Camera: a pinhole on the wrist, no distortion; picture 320 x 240 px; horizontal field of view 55.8 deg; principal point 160.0 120.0 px. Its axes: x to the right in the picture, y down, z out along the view. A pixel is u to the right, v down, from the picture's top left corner.
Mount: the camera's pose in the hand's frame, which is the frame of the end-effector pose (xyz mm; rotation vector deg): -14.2 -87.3 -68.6 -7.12 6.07 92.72
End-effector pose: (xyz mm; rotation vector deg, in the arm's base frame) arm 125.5 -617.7 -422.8 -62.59 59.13 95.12
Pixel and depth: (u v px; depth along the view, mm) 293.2 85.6 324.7
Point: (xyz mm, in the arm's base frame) -26.5 -426.4 -352.6
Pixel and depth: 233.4 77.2 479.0
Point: -66.2 -272.4 -338.8
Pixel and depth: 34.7 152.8 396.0
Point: 244.6 -251.4 -310.1
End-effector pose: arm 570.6 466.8 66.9 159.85 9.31 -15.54
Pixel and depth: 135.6 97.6 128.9
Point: 543.2 519.6 -12.6
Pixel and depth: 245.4 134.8 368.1
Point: 491.4 305.4 -162.7
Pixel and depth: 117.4 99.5 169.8
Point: 537.0 512.3 -54.7
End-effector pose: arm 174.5 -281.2 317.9 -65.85 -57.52 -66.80
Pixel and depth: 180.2 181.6 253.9
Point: 128.0 -93.8 281.1
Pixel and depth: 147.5 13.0 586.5
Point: 182.8 201.3 580.3
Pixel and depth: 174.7 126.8 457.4
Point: 169.1 99.9 344.0
